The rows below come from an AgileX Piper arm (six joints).
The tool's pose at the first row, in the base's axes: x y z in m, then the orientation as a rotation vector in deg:
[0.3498 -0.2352 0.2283 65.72 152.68 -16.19]
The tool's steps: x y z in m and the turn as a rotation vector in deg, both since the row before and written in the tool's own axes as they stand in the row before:
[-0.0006 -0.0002 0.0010 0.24 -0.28 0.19]
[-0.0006 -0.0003 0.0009 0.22 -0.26 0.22]
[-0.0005 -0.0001 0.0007 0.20 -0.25 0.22]
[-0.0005 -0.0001 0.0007 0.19 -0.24 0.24]
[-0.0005 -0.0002 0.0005 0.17 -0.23 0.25]
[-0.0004 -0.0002 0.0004 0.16 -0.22 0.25]
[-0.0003 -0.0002 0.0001 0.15 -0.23 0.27]
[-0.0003 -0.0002 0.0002 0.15 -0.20 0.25]
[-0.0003 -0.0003 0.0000 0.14 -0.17 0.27]
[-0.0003 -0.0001 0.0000 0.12 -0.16 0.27]
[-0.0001 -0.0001 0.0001 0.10 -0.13 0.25]
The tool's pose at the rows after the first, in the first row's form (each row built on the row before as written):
[0.3502 -0.2360 0.2275 65.91 152.35 -16.62]
[0.3505 -0.2369 0.2268 66.14 152.02 -17.01]
[0.3508 -0.2375 0.2263 66.37 151.69 -17.37]
[0.3511 -0.2381 0.2258 66.63 151.35 -17.70]
[0.3513 -0.2387 0.2255 66.90 151.01 -18.00]
[0.3515 -0.2392 0.2253 67.17 150.68 -18.28]
[0.3516 -0.2396 0.2253 67.46 150.32 -18.55]
[0.3517 -0.2400 0.2252 67.73 150.00 -18.81]
[0.3517 -0.2404 0.2253 68.04 149.69 -19.03]
[0.3518 -0.2407 0.2254 68.35 149.39 -19.22]
[0.3518 -0.2409 0.2253 68.64 149.12 -19.37]

